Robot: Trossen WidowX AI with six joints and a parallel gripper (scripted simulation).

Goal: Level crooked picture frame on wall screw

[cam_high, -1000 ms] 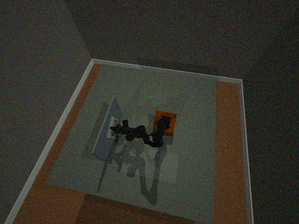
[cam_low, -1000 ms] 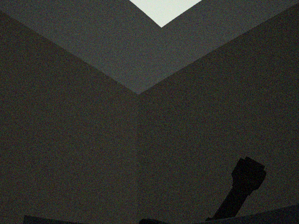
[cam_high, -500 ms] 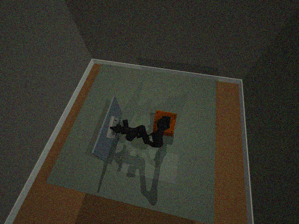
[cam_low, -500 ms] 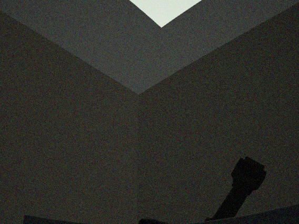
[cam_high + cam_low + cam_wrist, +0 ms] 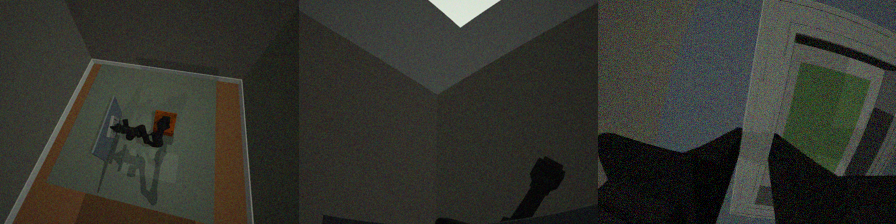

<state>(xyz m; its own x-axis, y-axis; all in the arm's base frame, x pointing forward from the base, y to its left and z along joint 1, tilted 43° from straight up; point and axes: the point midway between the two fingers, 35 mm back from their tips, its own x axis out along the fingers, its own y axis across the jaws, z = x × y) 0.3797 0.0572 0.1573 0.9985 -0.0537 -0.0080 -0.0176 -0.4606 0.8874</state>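
My gripper tip is now 5 cm above the picture frame, 2 cm to the left of it and 1 cm short of it. The rest, counted from my gripper tip: wall panel: 7 cm below, 2 cm ahead.
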